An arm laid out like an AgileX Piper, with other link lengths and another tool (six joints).
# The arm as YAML. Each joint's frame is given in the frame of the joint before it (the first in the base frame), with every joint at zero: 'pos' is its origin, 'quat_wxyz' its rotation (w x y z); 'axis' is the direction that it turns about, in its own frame. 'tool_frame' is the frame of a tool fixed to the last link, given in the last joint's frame.
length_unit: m
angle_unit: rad
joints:
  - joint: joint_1
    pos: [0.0, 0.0, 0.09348]
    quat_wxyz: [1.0, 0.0, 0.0, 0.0]
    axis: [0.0, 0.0, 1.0]
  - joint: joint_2
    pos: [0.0, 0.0, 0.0]
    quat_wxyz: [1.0, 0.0, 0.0, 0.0]
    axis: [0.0, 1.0, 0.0]
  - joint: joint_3
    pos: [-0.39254, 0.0, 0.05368]
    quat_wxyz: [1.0, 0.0, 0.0, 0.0]
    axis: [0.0, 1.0, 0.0]
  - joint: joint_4
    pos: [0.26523, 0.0, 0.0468]
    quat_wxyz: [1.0, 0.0, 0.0, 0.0]
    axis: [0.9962, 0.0, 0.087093]
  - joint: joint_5
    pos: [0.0, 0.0, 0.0]
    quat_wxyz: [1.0, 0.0, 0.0, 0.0]
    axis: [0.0, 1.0, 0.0]
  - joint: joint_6
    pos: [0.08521, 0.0, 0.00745]
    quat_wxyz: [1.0, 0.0, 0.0, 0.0]
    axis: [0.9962, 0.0, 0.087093]
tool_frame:
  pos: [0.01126, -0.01, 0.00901]
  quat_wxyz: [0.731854, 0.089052, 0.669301, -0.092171]
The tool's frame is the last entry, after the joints.
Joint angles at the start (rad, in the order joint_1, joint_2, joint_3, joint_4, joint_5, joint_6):
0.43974, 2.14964, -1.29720, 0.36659, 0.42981, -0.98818
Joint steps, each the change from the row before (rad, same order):
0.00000, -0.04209, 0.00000, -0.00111, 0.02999, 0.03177
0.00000, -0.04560, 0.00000, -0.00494, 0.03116, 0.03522
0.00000, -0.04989, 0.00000, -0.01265, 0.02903, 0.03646
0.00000, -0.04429, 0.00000, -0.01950, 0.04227, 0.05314
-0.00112, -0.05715, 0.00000, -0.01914, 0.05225, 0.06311
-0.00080, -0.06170, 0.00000, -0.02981, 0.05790, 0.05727
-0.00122, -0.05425, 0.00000, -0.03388, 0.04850, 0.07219
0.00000, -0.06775, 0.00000, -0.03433, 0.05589, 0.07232
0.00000, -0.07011, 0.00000, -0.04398, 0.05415, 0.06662
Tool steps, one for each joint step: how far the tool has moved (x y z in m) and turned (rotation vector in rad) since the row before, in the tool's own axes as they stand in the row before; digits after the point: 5 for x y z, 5 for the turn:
-0.00496, -0.00443, -0.01982, 0.00055, -0.00939, 0.02757
-0.00487, -0.00430, -0.02165, 0.00234, -0.01005, 0.02685
-0.00481, -0.00453, -0.02382, 0.00865, -0.01304, 0.02101
-0.00225, -0.00272, -0.02126, -0.00201, 0.00573, 0.02833
-0.00161, -0.00321, -0.02761, -0.00095, 0.00545, 0.03811
0.00020, -0.00262, -0.02987, 0.00375, 0.00755, 0.02221
0.00222, -0.00274, -0.02610, 0.01147, 0.01363, 0.03598
0.00394, -0.00249, -0.03251, 0.01574, 0.00816, 0.03585
0.00636, -0.00320, -0.03319, 0.02687, 0.00596, 0.02596

